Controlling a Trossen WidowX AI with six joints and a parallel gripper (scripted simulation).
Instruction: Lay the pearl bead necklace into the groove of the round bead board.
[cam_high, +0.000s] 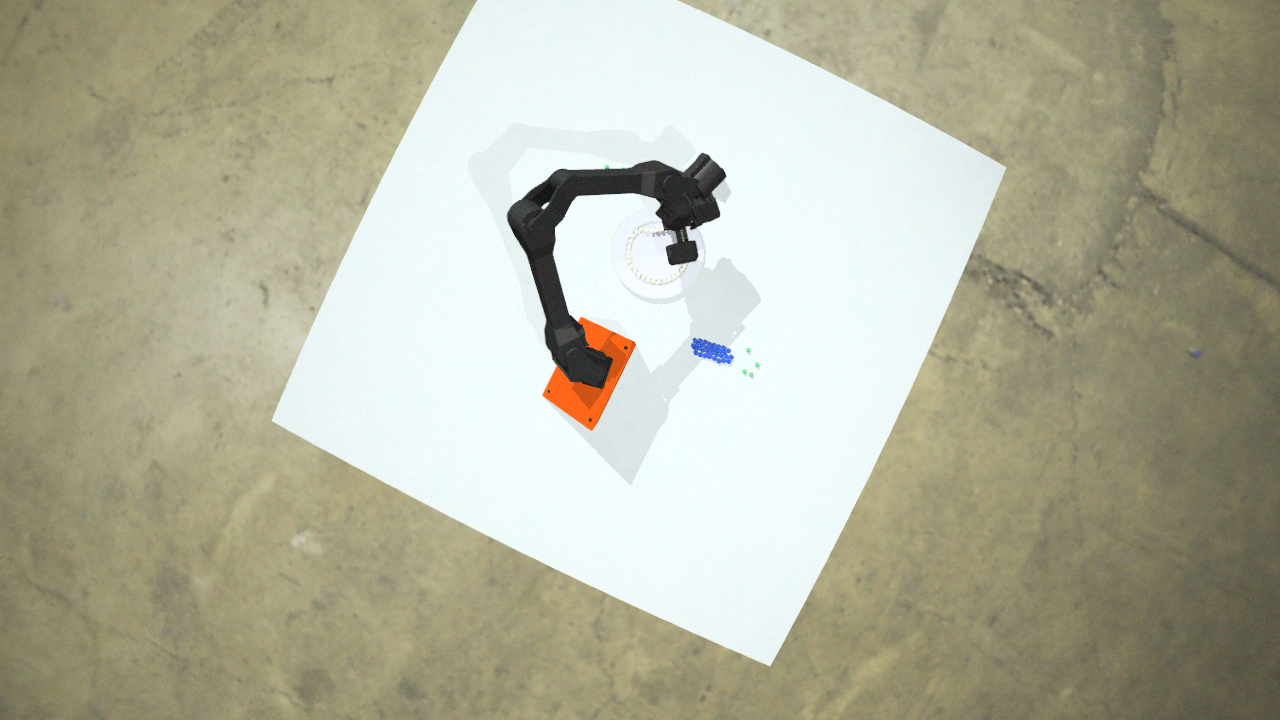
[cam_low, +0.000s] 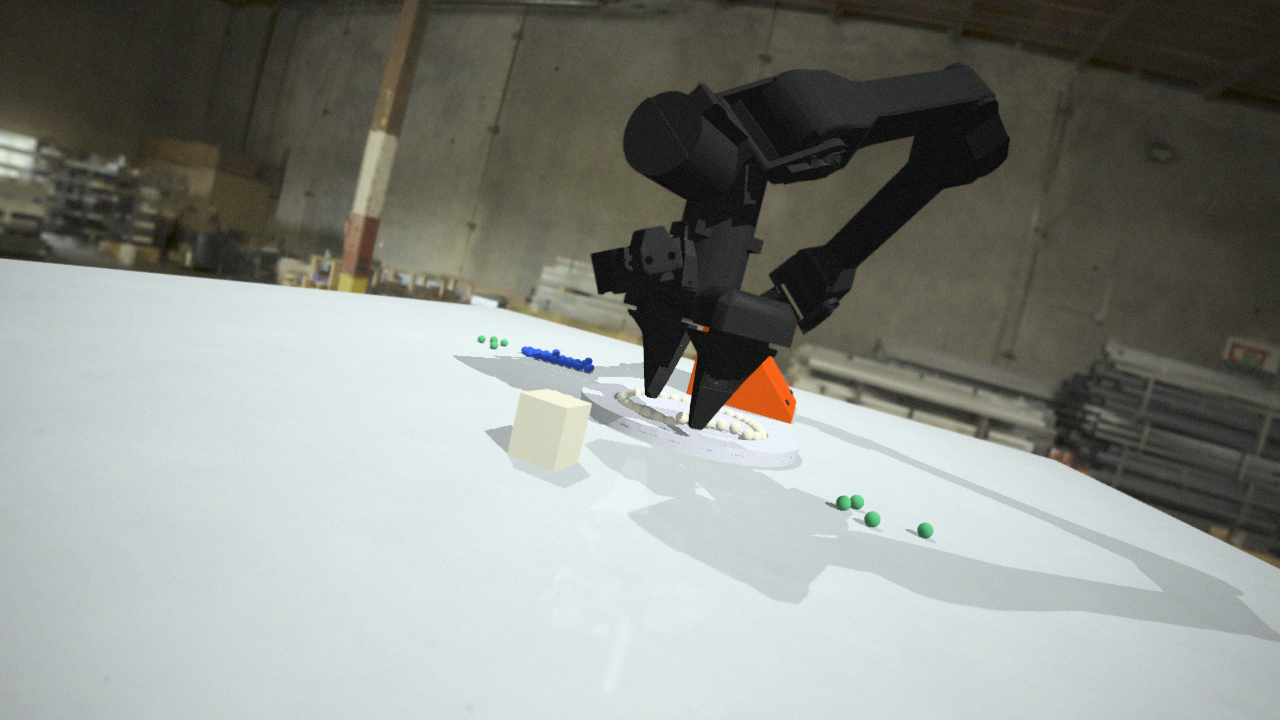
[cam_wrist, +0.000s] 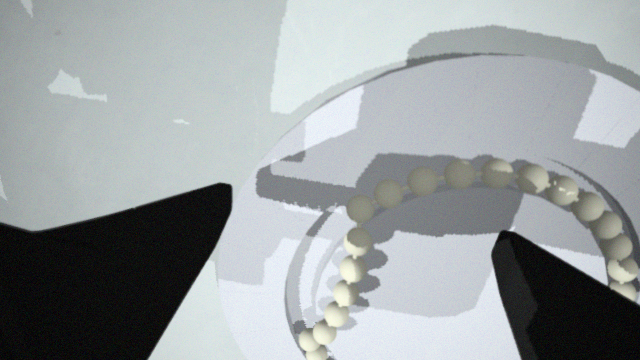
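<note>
The round bead board lies 60 mm behind my gripper tip, 10 mm to the left of it and 10 mm below it. The rest, counted from my gripper tip: cream cube 140 mm ahead, 50 mm to the right.
</note>
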